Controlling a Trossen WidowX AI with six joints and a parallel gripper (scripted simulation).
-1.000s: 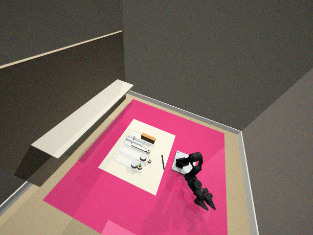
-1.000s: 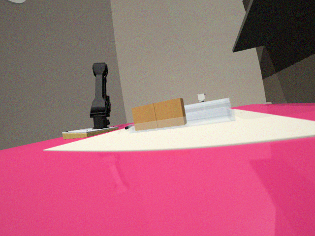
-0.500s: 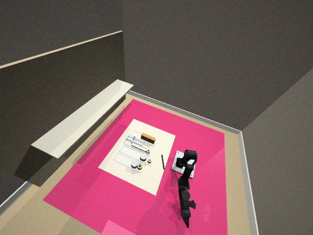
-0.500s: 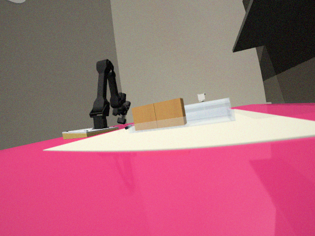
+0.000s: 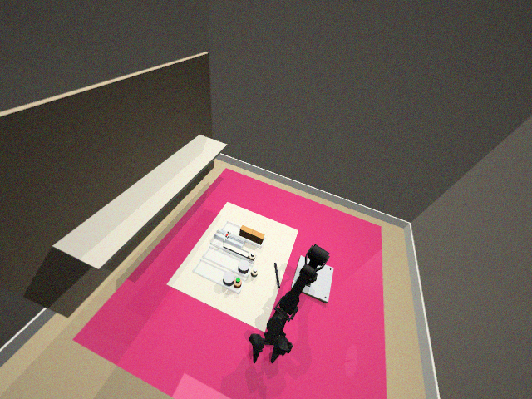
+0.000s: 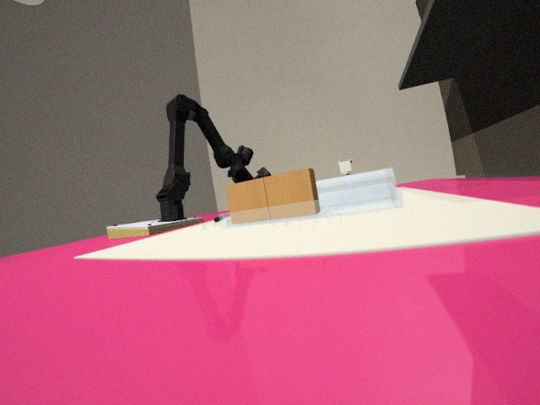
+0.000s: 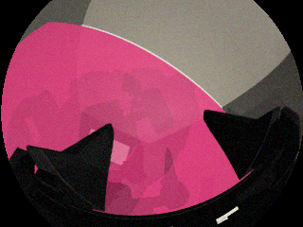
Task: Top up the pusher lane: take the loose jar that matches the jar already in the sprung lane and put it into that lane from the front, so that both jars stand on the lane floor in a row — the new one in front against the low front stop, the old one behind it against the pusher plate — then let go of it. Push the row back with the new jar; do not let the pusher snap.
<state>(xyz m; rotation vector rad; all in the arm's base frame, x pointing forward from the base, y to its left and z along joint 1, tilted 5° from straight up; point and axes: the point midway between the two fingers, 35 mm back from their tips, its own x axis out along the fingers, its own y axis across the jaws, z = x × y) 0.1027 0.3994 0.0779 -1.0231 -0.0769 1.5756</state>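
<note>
The black stick is 400 mm to the right of my gripper tip, 50 mm below it and 50 mm ahead of it. From my gripper tip the other things lie so: lane rack 470 mm to the right, 360 mm ahead, 30 mm below.
</note>
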